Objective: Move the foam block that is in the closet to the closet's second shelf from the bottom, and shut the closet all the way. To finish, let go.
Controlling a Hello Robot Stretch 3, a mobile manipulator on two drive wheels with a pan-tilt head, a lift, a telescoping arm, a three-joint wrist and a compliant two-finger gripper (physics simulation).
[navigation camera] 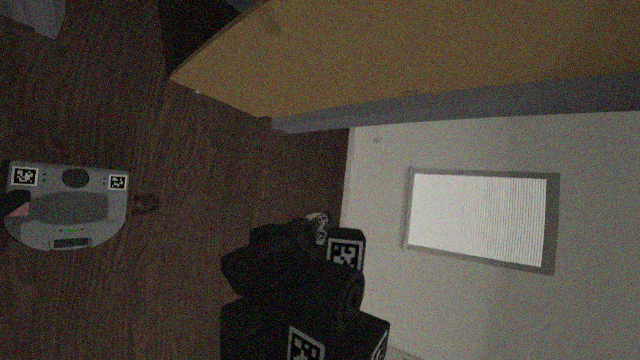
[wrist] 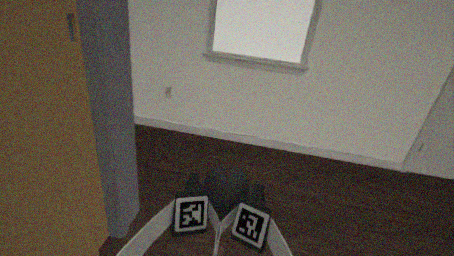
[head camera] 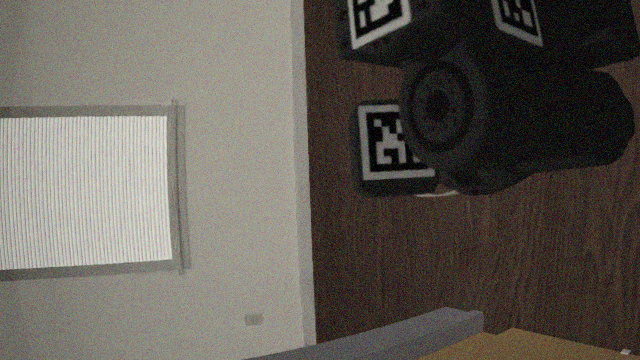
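Seen in the pictures: gripper, between the fingertips: [navigation camera: 328, 223] [wrist: 226, 184]; robot's base, origin of its link: [navigation camera: 76, 177].
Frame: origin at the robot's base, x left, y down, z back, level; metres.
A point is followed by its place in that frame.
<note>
The closet shows its orange-brown door [head camera: 505, 347] @(x -0.811, y -0.183, z -0.532 m) [navigation camera: 350, 60] @(x -0.627, y -0.902, z -0.539 m) [wrist: 40, 125] @(x -0.782, y -0.790, z -0.533 m) and a grey frame or side panel [head camera: 400, 332] @(x -1.162, y -0.337, z -0.501 m) [navigation camera: 425, 107] @(x -1.053, y -1.110, z -0.497 m) [wrist: 107, 100] @(x -1.052, y -0.782, z -0.496 m) along the door's edge. A small handle [wrist: 71, 27] @(x -1.027, y -1.037, z -0.582 m) is on the door. The views do not show whether the door is fully shut. The foam block and the closet's shelves do not show in any view. My gripper [navigation camera: 320, 229] @(x -0.397, y -1.008, z 0.020 m) [wrist: 226, 184] @(x -0.397, y -1.008, z 0.020 m) is shut, with nothing seen between its fingertips. It is outside the closet, to the right of the grey panel in the wrist view. In the head view, the wrist hides most of it.
My wheeled base [navigation camera: 65, 215] @(x 0.020, y -0.159, z 0.134 m) stands on the dark wooden floor [head camera: 400, 250] @(x -1.541, y 0.000, z -0.272 m) [navigation camera: 165, 280] @(x -0.388, y -0.001, z 0.539 m) [wrist: 350, 200] @(x -1.690, y -0.001, z 0.954 m). A pale wall [head camera: 240, 200] @(x -2.345, y -0.436, z -0.005 m) [navigation camera: 380, 200] @(x -2.343, y -0.498, z 0.028 m) [wrist: 175, 60] @(x -2.371, y -0.719, z -0.641 m) with a window [head camera: 85, 190] @(x -2.337, y -1.315, z 0.082 m) [navigation camera: 475, 220] @(x -2.335, y -1.470, z 0.126 m) [wrist: 260, 30] @(x -2.335, y -1.069, z 0.084 m) is beyond the closet.
</note>
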